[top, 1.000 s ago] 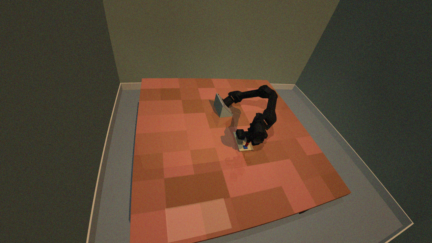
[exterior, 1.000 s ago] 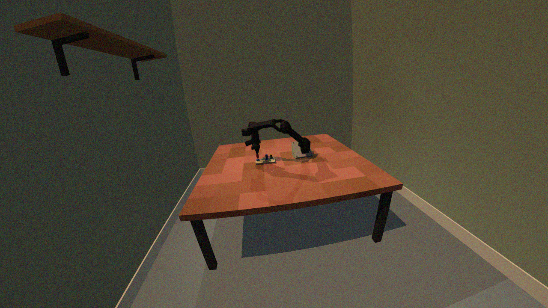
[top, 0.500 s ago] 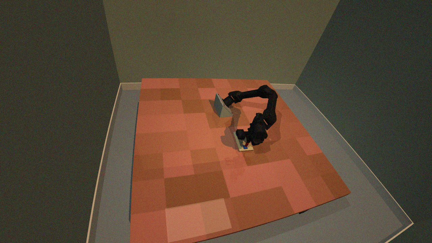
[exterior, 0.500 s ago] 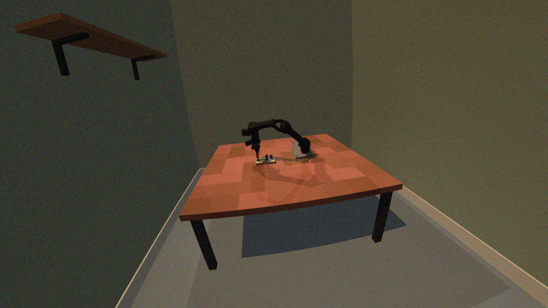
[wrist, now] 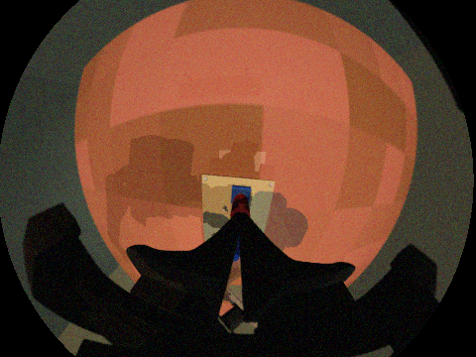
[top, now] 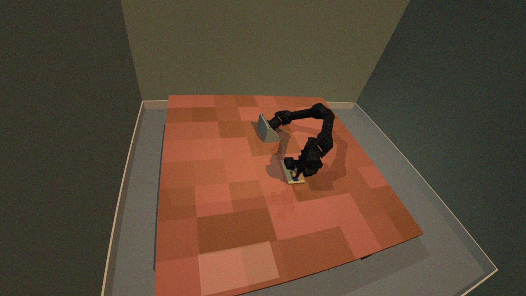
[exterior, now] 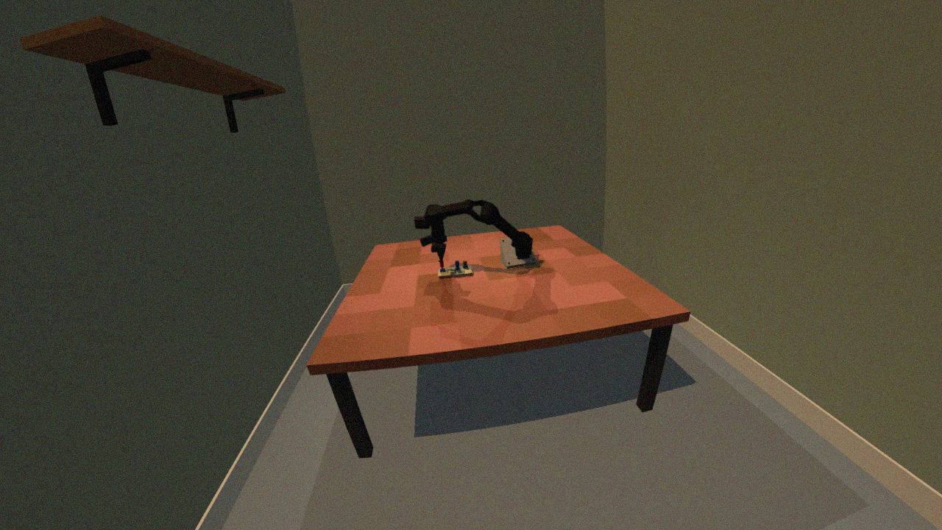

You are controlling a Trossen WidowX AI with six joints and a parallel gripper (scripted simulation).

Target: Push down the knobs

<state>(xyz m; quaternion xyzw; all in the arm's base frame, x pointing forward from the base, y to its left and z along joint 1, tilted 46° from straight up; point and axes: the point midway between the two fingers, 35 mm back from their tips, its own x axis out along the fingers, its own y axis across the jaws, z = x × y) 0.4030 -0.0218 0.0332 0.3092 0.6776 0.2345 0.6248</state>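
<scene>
The potentiometer knob is 30 mm below my gripper tip.
</scene>
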